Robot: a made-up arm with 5 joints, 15 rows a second.
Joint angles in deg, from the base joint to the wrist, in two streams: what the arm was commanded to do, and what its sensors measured. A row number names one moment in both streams.
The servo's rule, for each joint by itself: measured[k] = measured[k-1] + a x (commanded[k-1-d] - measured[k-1]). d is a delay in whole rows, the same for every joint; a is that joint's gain. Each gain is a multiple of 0.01, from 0.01 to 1. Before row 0 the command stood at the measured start. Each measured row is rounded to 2 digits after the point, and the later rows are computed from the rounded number. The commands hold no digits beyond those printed.
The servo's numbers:
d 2
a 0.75 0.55 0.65 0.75 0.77
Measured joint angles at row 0: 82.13, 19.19, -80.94, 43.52, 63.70
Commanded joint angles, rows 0 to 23: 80.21, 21.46, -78.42, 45.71, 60.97; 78.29, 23.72, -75.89, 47.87, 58.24; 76.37, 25.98, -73.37, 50.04, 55.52; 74.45, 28.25, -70.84, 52.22, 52.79; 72.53, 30.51, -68.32, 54.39, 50.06; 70.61, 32.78, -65.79, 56.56, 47.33; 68.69, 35.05, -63.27, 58.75, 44.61; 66.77, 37.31, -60.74, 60.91, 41.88; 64.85, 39.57, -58.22, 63.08, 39.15; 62.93, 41.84, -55.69, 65.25, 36.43; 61.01, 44.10, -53.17, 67.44, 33.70; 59.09, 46.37, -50.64, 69.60, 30.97; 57.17, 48.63, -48.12, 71.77, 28.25; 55.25, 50.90, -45.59, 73.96, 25.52; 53.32, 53.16, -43.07, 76.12, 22.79; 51.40, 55.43, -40.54, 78.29, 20.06; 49.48, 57.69, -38.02, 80.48, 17.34; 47.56, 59.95, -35.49, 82.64, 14.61; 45.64, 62.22, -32.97, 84.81, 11.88; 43.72, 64.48, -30.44, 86.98, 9.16; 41.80, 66.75, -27.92, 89.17, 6.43; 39.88, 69.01, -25.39, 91.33, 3.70; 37.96, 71.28, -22.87, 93.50, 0.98; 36.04, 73.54, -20.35, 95.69, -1.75
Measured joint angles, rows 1 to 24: 82.13, 19.19, -80.94, 43.52, 63.70; 82.13, 19.19, -80.94, 43.52, 63.70; 80.69, 20.44, -79.30, 45.16, 61.60; 78.89, 22.24, -77.08, 47.19, 59.01; 77.00, 24.30, -74.67, 49.33, 56.32; 75.09, 26.47, -72.18, 51.50, 53.60; 73.17, 28.69, -69.67, 53.67, 50.87; 71.25, 30.94, -67.15, 55.84, 48.14; 69.33, 33.20, -64.63, 58.02, 45.42; 67.41, 35.46, -62.10, 60.19, 42.69; 65.49, 37.72, -59.58, 62.36, 39.96; 63.57, 39.99, -57.05, 64.53, 37.24; 61.65, 42.25, -54.53, 66.71, 34.51; 59.73, 44.52, -52.00, 68.88, 31.78; 57.81, 46.78, -49.48, 71.05, 29.06; 55.89, 49.05, -46.95, 73.23, 26.33; 53.96, 51.31, -44.43, 75.40, 23.60; 52.04, 53.58, -41.90, 77.57, 20.87; 50.12, 55.84, -39.38, 79.75, 18.15; 48.20, 58.10, -36.85, 81.92, 15.42; 46.28, 60.37, -34.33, 84.09, 12.69; 44.36, 62.63, -31.80, 86.26, 9.97; 42.44, 64.90, -29.28, 88.44, 7.24; 40.52, 67.16, -26.75, 90.61, 4.51
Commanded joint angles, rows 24 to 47: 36.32, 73.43, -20.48, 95.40, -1.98; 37.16, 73.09, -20.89, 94.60, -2.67; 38.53, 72.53, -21.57, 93.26, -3.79; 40.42, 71.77, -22.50, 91.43, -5.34; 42.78, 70.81, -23.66, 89.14, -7.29; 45.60, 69.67, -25.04, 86.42, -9.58; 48.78, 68.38, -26.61, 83.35, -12.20; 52.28, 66.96, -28.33, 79.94, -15.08; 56.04, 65.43, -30.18, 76.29, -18.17; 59.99, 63.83, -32.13, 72.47, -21.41; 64.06, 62.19, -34.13, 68.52, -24.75; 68.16, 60.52, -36.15, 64.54, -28.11; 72.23, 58.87, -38.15, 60.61, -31.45; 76.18, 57.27, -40.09, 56.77, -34.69; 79.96, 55.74, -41.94, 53.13, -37.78; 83.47, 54.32, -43.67, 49.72, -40.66; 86.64, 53.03, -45.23, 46.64, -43.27; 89.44, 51.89, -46.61, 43.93, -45.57; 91.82, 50.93, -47.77, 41.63, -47.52; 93.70, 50.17, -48.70, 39.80, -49.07; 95.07, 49.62, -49.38, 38.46, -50.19; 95.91, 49.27, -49.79, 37.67, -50.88; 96.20, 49.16, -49.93, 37.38, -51.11; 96.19, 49.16, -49.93, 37.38, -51.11
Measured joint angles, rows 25 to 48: 38.60, 69.43, -24.23, 92.78, 1.79; 36.68, 71.69, -21.71, 94.96, -0.94; 36.41, 72.65, -20.91, 95.29, -1.74; 36.97, 72.89, -20.90, 94.77, -2.46; 38.14, 72.69, -21.34, 93.64, -3.48; 39.85, 72.18, -22.09, 91.98, -4.91; 42.05, 71.43, -23.11, 89.85, -6.74; 44.71, 70.46, -24.36, 87.28, -8.93; 47.76, 69.32, -25.82, 84.33, -11.45; 51.15, 68.02, -27.45, 81.04, -14.25; 54.82, 66.60, -29.22, 77.48, -17.27; 58.70, 65.08, -31.11, 73.72, -20.46; 62.72, 63.49, -33.07, 69.82, -23.76; 66.80, 61.86, -35.07, 65.86, -27.11; 70.87, 60.22, -37.07, 61.92, -30.45; 74.85, 58.60, -39.03, 58.06, -33.71; 78.68, 57.03, -40.92, 54.36, -36.84; 82.27, 55.54, -42.71, 50.88, -39.78; 85.55, 54.16, -44.35, 47.70, -42.47; 88.47, 52.91, -45.82, 44.87, -44.86; 90.98, 51.82, -47.09, 42.44, -46.91; 93.02, 50.91, -48.14, 40.46, -48.57; 94.56, 50.20, -48.95, 38.96, -49.82; 95.57, 49.69, -49.50, 37.99, -50.64
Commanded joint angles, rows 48 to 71: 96.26, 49.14, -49.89, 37.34, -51.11; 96.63, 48.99, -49.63, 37.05, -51.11; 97.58, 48.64, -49.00, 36.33, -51.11; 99.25, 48.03, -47.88, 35.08, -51.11; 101.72, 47.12, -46.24, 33.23, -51.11; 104.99, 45.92, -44.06, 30.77, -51.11; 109.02, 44.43, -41.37, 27.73, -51.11; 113.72, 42.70, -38.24, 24.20, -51.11; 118.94, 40.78, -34.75, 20.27, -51.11; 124.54, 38.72, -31.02, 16.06, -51.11; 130.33, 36.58, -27.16, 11.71, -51.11; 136.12, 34.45, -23.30, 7.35, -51.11; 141.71, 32.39, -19.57, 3.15, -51.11; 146.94, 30.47, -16.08, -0.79, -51.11; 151.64, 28.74, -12.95, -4.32, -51.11; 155.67, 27.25, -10.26, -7.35, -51.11; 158.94, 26.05, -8.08, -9.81, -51.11; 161.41, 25.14, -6.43, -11.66, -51.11; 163.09, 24.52, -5.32, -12.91, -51.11; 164.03, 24.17, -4.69, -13.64, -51.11; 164.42, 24.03, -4.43, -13.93, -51.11; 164.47, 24.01, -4.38, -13.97, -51.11; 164.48, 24.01, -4.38, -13.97, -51.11; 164.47, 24.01, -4.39, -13.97, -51.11
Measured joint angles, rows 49 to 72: 96.04, 49.40, -49.78, 37.53, -51.00; 96.15, 49.27, -49.88, 37.42, -51.08; 96.23, 49.20, -49.89, 37.36, -51.10; 96.53, 49.08, -49.72, 37.13, -51.11; 97.32, 48.84, -49.25, 36.53, -51.11; 98.77, 48.39, -48.36, 35.44, -51.11; 100.98, 47.69, -46.98, 33.78, -51.11; 103.99, 46.72, -45.08, 31.52, -51.11; 107.76, 45.46, -42.67, 28.68, -51.11; 112.23, 43.94, -39.79, 25.32, -51.11; 117.26, 42.20, -36.51, 21.53, -51.11; 122.72, 40.29, -32.94, 17.43, -51.11; 128.43, 38.25, -29.18, 13.14, -51.11; 134.20, 36.16, -25.36, 8.80, -51.11; 139.83, 34.09, -21.60, 4.56, -51.11; 145.16, 32.10, -18.01, 0.55, -51.11; 150.02, 30.25, -14.72, -3.10, -51.11; 154.26, 28.60, -11.82, -6.29, -51.11; 157.77, 27.20, -9.39, -8.93, -51.11; 160.50, 26.07, -7.47, -10.98, -51.11; 162.44, 25.22, -6.07, -12.43, -51.11; 163.63, 24.64, -5.17, -13.34, -51.11; 164.22, 24.30, -4.69, -13.78, -51.11; 164.41, 24.14, -4.49, -13.92, -51.11
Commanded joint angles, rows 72 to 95: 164.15, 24.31, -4.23, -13.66, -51.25; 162.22, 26.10, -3.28, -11.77, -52.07; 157.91, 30.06, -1.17, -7.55, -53.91; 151.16, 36.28, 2.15, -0.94, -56.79; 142.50, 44.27, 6.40, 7.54, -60.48; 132.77, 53.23, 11.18, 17.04, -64.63; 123.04, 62.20, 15.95, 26.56, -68.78; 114.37, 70.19, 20.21, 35.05, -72.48; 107.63, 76.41, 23.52, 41.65, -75.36; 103.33, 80.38, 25.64, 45.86, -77.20; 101.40, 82.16, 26.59, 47.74, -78.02; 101.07, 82.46, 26.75, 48.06, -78.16; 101.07, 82.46, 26.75, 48.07, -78.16; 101.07, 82.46, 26.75, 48.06, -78.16; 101.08, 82.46, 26.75, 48.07, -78.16; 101.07, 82.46, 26.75, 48.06, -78.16; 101.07, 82.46, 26.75, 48.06, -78.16; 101.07, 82.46, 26.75, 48.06, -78.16; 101.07, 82.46, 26.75, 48.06, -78.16; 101.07, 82.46, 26.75, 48.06, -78.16; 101.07, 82.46, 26.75, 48.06, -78.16; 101.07, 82.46, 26.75, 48.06, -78.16; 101.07, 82.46, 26.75, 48.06, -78.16; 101.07, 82.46, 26.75, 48.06, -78.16
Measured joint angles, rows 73 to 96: 164.46, 24.07, -4.42, -13.96, -51.11; 164.47, 24.04, -4.40, -13.97, -51.11; 164.23, 24.19, -4.29, -13.74, -51.22; 162.72, 25.24, -3.63, -12.26, -51.87; 159.11, 27.89, -2.03, -8.73, -53.44; 153.15, 32.50, 0.69, -2.89, -56.02; 145.16, 38.97, 4.40, 4.93, -59.45; 135.87, 46.81, 8.81, 14.01, -63.44; 126.25, 55.27, 13.45, 23.42, -67.55; 117.34, 63.48, 17.84, 32.14, -71.35; 110.06, 70.59, 21.53, 39.27, -74.44; 105.01, 75.97, 24.20, 44.21, -76.57; 102.30, 79.37, 25.75, 46.86, -77.69; 101.38, 81.07, 26.40, 47.76, -78.05; 101.15, 81.83, 26.63, 47.99, -78.13; 101.09, 82.18, 26.71, 48.04, -78.15; 101.08, 82.33, 26.74, 48.06, -78.16; 101.07, 82.40, 26.75, 48.06, -78.16; 101.07, 82.43, 26.75, 48.06, -78.16; 101.07, 82.45, 26.75, 48.06, -78.16; 101.07, 82.46, 26.75, 48.06, -78.16; 101.07, 82.46, 26.75, 48.06, -78.16; 101.07, 82.46, 26.75, 48.06, -78.16; 101.07, 82.46, 26.75, 48.06, -78.16
